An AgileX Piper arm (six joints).
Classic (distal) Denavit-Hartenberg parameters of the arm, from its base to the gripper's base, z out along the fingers. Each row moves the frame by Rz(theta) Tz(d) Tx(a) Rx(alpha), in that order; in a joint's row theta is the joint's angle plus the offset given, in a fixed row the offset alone. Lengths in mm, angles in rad.
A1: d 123  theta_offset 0  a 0  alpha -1.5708
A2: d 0  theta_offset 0.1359  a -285  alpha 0
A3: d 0  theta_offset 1.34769  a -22  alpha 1.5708
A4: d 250.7  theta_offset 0  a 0  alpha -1.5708
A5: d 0  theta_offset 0  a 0  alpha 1.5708
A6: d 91  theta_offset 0  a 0  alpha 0
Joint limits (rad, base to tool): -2.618..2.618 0..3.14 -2.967..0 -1.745..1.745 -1.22..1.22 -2.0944..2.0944
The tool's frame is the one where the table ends.
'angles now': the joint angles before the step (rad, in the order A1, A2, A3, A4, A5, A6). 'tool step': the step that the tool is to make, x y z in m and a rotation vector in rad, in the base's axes. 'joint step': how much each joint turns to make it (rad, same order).
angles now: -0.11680 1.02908 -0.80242 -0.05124 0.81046 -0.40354
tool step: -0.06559 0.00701 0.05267 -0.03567 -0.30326 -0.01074
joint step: 0.00008 -0.31905 -0.00970 -0.00914 0.02396 0.01290
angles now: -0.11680 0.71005 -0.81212 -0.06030 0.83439 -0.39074
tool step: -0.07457 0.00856 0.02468 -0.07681 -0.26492 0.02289
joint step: 0.00010 -0.30485 0.00001 -0.00121 0.03043 -0.05127
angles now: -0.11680 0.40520 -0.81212 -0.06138 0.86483 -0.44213
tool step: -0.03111 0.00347 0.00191 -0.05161 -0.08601 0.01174
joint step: 0.00002 -0.12040 0.00000 -0.00118 0.02692 -0.04339
